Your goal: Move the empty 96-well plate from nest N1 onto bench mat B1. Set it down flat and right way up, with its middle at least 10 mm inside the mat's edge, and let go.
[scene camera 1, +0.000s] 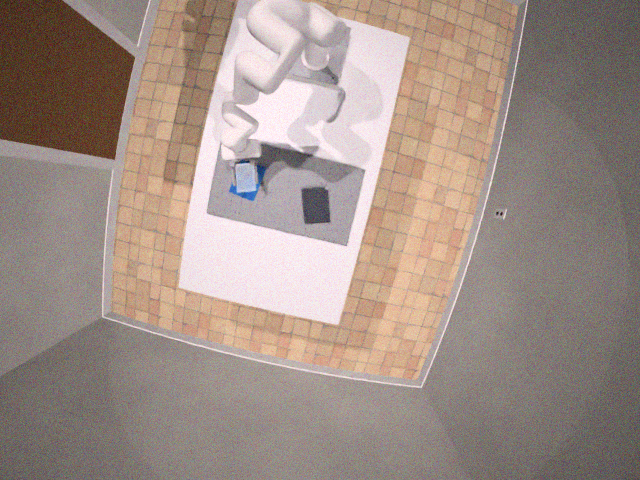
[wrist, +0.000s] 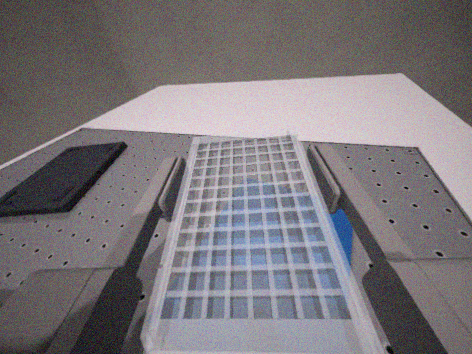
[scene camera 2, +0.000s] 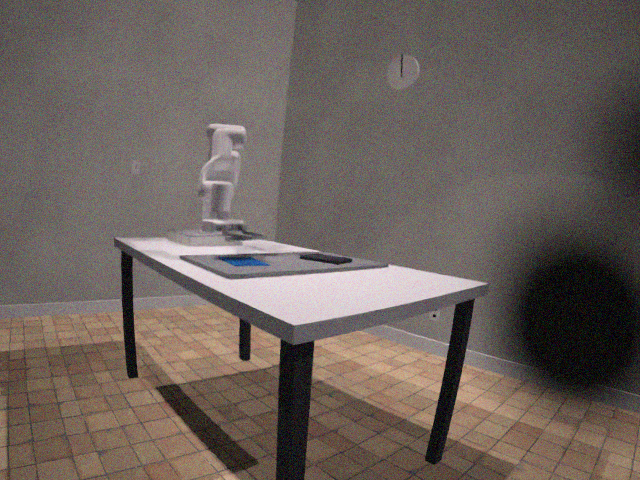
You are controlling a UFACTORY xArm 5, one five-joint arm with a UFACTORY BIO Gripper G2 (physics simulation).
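Frame: origin at the arm's base, x back, y right, z up, level; centimetres.
Seen in the pictures: hand, its tool point: (scene camera 1: 245, 180) (wrist: 245, 181) (scene camera 2: 248, 236); arm's base, origin of its link: (scene camera 1: 315, 58) (scene camera 2: 210, 233).
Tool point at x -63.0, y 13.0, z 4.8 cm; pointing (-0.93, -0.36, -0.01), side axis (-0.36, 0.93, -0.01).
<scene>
Offsets run from my tool point to a thing's middle. Level surfaces: height alone.
The clear 96-well plate {dz -0.7, dx +1.1, dy +0.4 cm} (scene camera 1: 246, 176) (wrist: 250, 225) is between the two fingers of my gripper (scene camera 1: 248, 178) (scene camera 2: 249, 233) (wrist: 249, 183), which is shut on its long sides. The plate looks level and right way up. In scene camera 2 the gripper is raised above the board; the clear plate is hard to make out there. The blue bench mat B1 {dz -8.4 cm} (scene camera 1: 244, 195) (scene camera 2: 242, 261) (wrist: 343, 235) lies below, partly hidden by the plate in scene camera 1 and seen through it in the wrist view. The dark nest N1 {dz -7.9, dx -2.1, dy -32.9 cm} (scene camera 1: 315, 205) (scene camera 2: 325, 258) (wrist: 65, 177) holds no plate.
The mat and nest are on a grey perforated board {dz -8.6 cm} (scene camera 1: 279, 217) (scene camera 2: 289, 269) (wrist: 150, 145) on the white table {dz -9.9 cm} (scene camera 1: 258, 268) (scene camera 2: 330, 297) (wrist: 280, 107). In scene camera 1 the nest is to the right of the mat. The arm's base is at the table's far end.
</scene>
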